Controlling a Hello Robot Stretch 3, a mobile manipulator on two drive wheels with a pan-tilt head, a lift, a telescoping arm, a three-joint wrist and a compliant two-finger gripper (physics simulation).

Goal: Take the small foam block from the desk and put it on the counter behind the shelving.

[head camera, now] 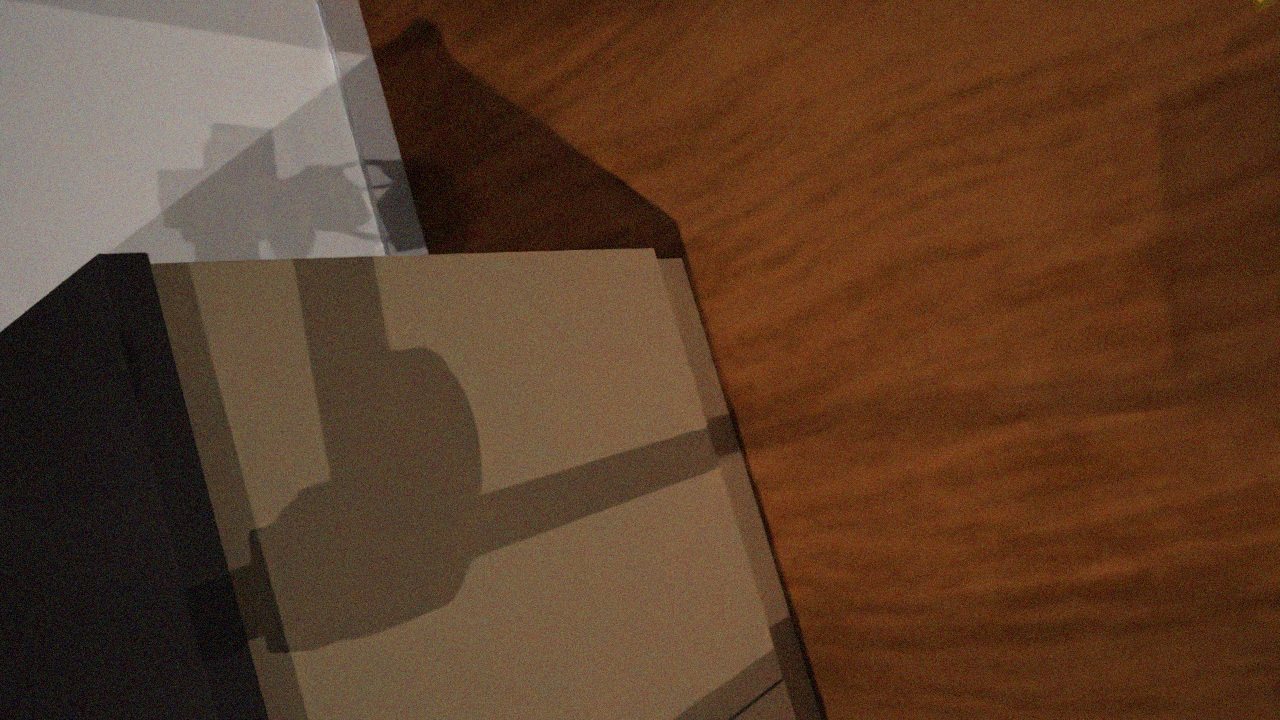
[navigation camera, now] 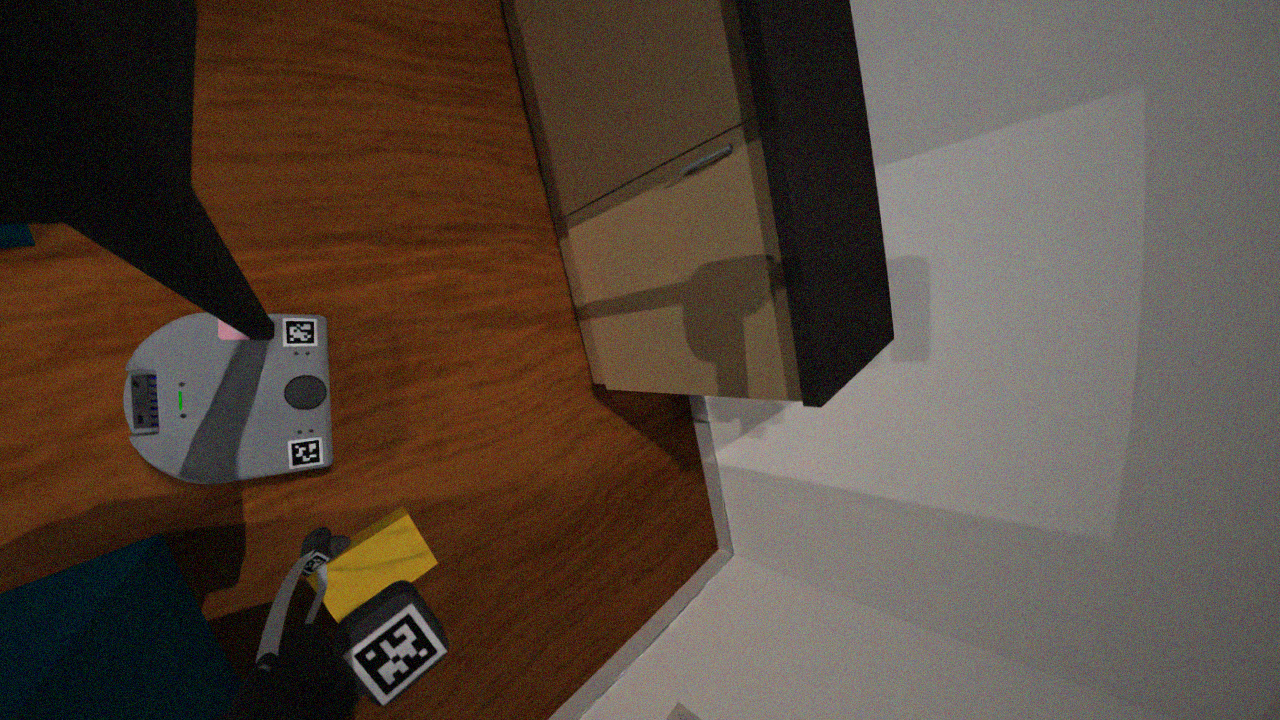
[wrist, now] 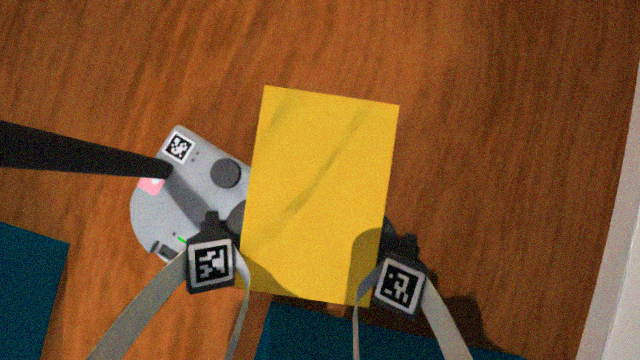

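Pixels of known places: gripper, between the fingertips: (navigation camera: 352,570); robot's base, origin of its link: (navigation camera: 303,389).
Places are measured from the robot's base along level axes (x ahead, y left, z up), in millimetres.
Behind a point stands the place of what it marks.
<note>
The small foam block (navigation camera: 380,562) {x 47, y -132, z 817 mm} (wrist: 320,185) is yellow and box-shaped. My gripper (navigation camera: 362,583) {x 28, y -152, z 771 mm} (wrist: 311,229) {x 28, y -152, z 771 mm} is shut on it, with one fingertip against each long side in the wrist view. The block is held up above the brown wood floor (navigation camera: 429,295) {x 303, y 255, z 1 mm} (wrist: 475,125). A sliver of yellow shows at the top right corner in the head view. A counter (head camera: 71,465) {x 896, y 97, z 910 mm} (navigation camera: 827,223) {x 878, y 333, z 910 mm} with a dark top and beige cabinet front stands at the left in the head view and upper right in the navigation view, apart from the gripper. I cannot identify the shelving in these views.
My base (navigation camera: 268,425) {x -62, y -63, z 160 mm} (wrist: 150,215) and black mast (navigation camera: 89,116) {x -33, y 98, z 1133 mm} (wrist: 75,150) are left of the block. Blue furniture (navigation camera: 89,626) {x -260, y -292, z 385 mm} (wrist: 30,280) stands at lower left. Pale walls (head camera: 134,89) {x 1522, y -370, z 481 mm} (navigation camera: 1011,358) {x 1423, y 14, z 1192 mm} rise beyond the counter. A door handle (navigation camera: 707,161) juts from the cabinet front.
</note>
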